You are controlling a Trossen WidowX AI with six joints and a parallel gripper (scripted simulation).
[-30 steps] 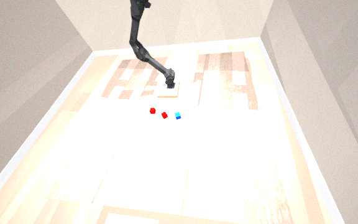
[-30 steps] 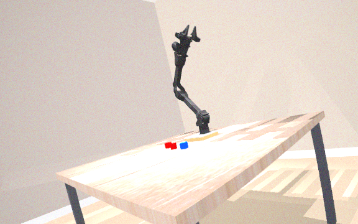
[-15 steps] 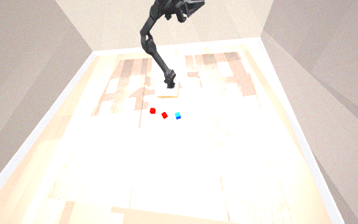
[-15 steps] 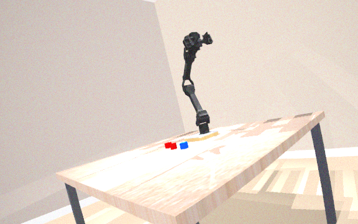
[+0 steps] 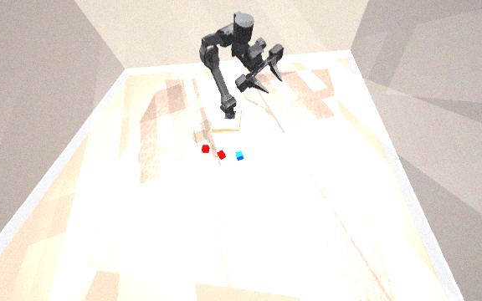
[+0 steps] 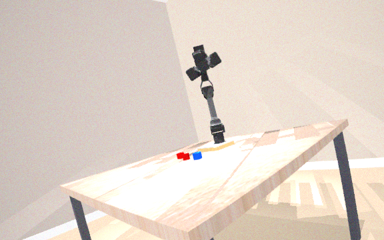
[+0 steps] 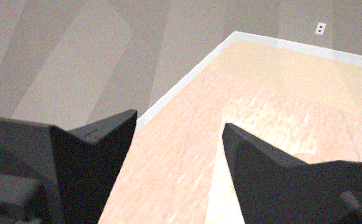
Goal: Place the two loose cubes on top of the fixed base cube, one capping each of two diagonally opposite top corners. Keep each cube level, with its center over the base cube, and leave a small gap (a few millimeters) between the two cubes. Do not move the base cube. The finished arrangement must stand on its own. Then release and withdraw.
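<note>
My gripper tip is now 410 mm above the blue base cube, 180 mm to the left of it and 20 mm short of it.
</note>
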